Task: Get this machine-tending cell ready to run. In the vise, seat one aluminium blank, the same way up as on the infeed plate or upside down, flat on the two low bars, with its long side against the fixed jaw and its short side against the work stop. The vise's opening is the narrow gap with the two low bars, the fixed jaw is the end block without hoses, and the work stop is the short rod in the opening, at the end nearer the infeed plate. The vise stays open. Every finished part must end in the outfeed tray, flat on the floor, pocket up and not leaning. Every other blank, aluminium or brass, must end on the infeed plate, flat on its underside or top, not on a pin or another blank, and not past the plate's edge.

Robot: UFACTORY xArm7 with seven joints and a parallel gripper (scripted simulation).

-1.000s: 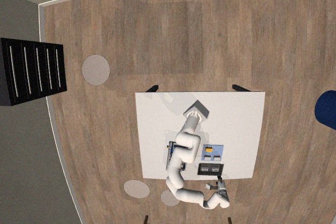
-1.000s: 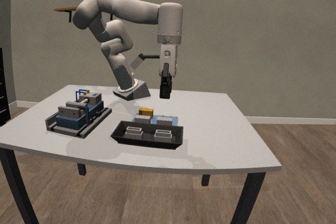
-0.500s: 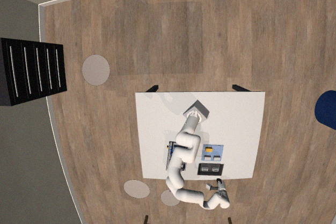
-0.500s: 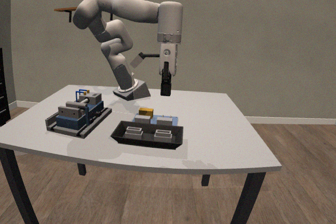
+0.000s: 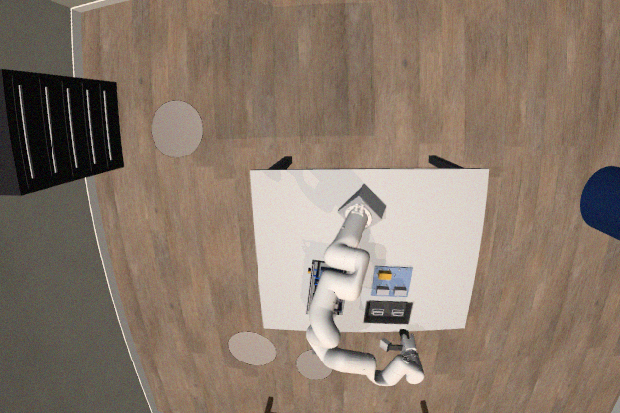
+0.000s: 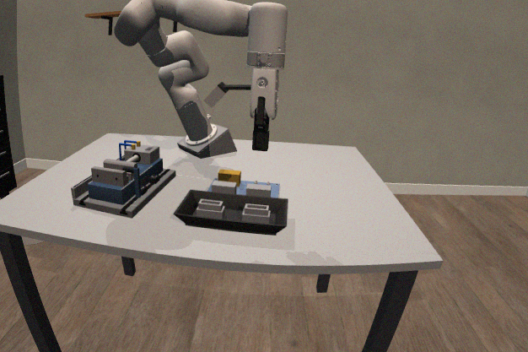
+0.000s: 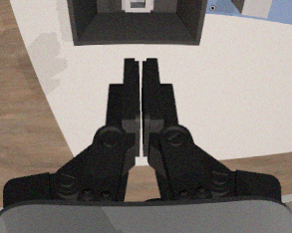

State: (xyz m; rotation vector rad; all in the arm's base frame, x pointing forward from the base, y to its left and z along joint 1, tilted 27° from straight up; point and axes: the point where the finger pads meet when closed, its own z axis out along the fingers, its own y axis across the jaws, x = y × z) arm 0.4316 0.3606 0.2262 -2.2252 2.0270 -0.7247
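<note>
The aluminium blank lies 130 mm behind my hand, 10 mm to the right of it and 170 mm below it. From my hand the other things lie so: brass blank (210 mm behind, 110 mm to the right, 170 mm below).
</note>
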